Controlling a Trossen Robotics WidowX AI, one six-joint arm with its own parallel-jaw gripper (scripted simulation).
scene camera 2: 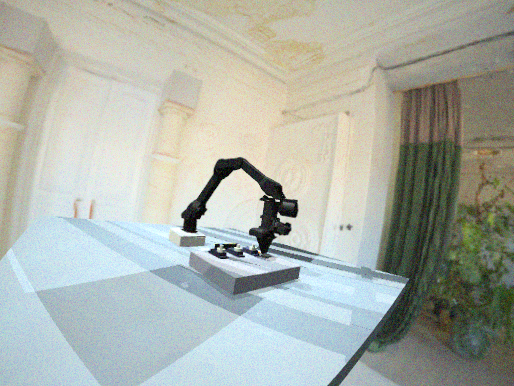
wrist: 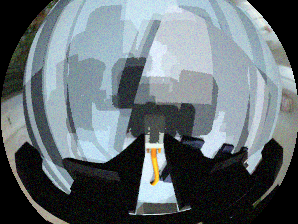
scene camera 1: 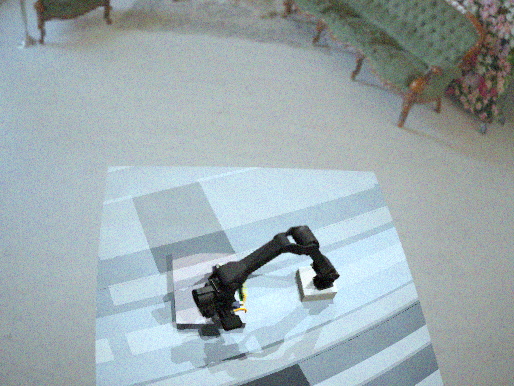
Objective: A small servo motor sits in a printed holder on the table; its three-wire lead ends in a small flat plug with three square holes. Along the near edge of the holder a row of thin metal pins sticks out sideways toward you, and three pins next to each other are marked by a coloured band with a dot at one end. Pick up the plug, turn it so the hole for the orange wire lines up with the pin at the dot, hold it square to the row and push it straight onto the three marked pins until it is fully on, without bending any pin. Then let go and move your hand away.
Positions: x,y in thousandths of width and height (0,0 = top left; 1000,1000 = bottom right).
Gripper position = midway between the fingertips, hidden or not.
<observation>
In view: the gripper (scene camera 2: 513,657) and a grey printed holder (scene camera 1: 371,703).
The gripper also shows in the wrist view (wrist: 518,614) and in scene camera 1 (scene camera 1: 429,817). The grey printed holder shows as well in the wrist view (wrist: 690,382).
</observation>
